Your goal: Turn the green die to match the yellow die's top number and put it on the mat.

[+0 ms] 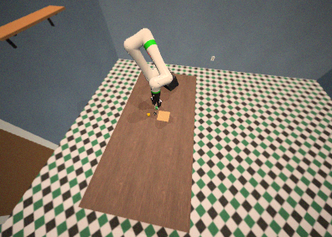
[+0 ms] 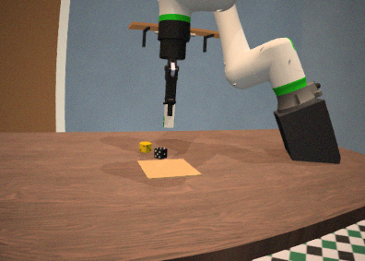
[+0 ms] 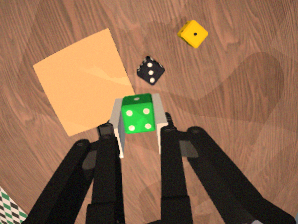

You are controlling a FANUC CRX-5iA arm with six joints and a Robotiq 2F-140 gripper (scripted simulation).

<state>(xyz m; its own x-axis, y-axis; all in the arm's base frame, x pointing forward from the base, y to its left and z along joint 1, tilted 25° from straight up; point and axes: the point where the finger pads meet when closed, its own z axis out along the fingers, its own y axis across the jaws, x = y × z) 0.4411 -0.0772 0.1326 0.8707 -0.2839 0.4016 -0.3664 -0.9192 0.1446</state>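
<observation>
My gripper is now 13 cm above the mat, 8 cm to the right of it and 4 cm short of it. The rest, counted from my hand: yellow die 12 cm below, 11 cm to the right, 3 cm ahead; then black die 12 cm below, 3 cm to the right, 1 cm ahead; then green die 2 cm below.
</observation>
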